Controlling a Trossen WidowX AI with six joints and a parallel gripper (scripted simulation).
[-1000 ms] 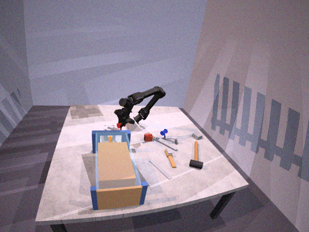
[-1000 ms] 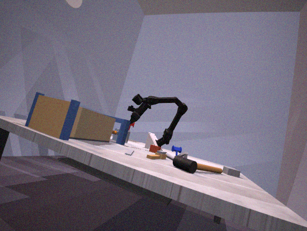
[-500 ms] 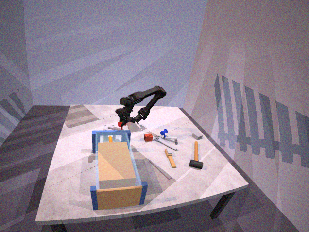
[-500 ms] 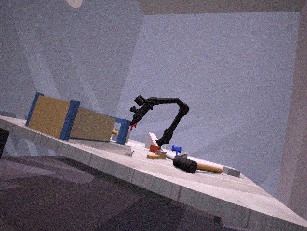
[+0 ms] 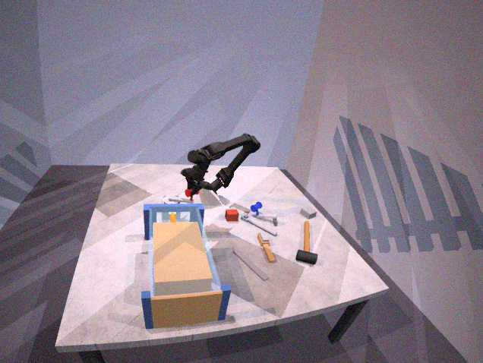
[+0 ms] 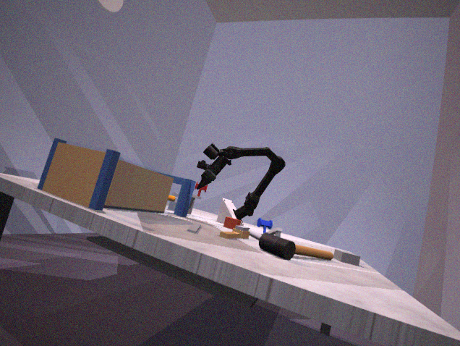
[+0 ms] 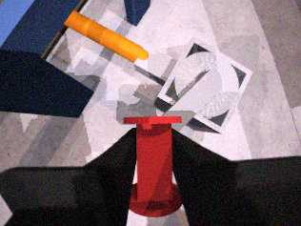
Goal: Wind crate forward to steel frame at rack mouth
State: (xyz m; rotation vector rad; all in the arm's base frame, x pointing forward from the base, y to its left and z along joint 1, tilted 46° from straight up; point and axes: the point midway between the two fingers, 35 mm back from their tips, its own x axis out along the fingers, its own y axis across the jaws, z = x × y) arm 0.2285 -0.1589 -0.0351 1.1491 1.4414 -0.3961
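My gripper tip is now 40 mm past the pale winch body, 100 mm to the left of it and 100 mm above it. From my gripper tip the other things lie so: red winch handle grip 10 mm behind, 10 mm to the left; winch handle 20 mm behind, 20 mm to the right, 30 mm below; clear-panelled cubby 380 mm ahead, 50 mm to the right, 20 mm below.
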